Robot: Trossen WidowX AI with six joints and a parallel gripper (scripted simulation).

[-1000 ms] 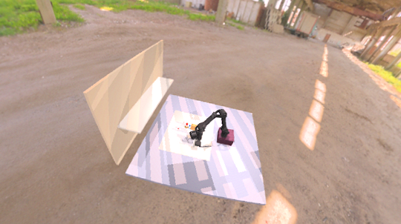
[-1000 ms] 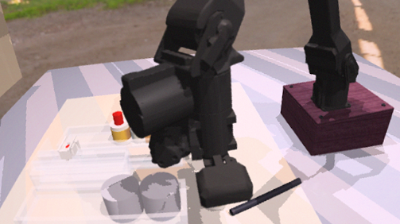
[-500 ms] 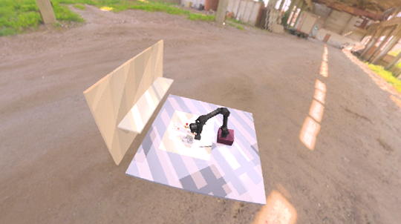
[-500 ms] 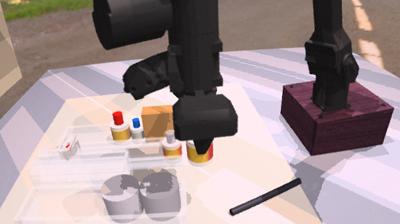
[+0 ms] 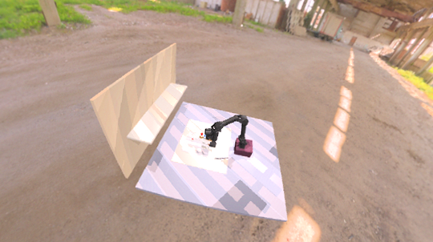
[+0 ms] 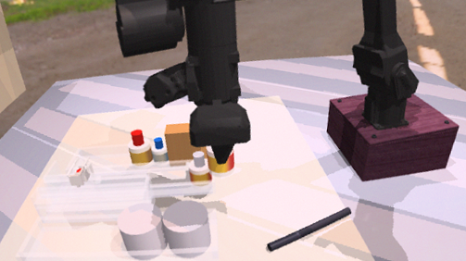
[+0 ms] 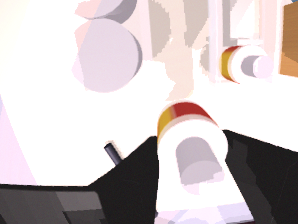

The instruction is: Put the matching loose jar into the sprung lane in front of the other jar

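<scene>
The clear lane lies 18 cm ahead of my gripper tip, 9 cm below it and 5 cm to the right of it. Also, from my gripper tip: white pusher plate (14 cm ahead, 6 cm below, 4 cm to the right); black rod (12 cm behind, 10 cm below, 6 cm to the left).
</scene>
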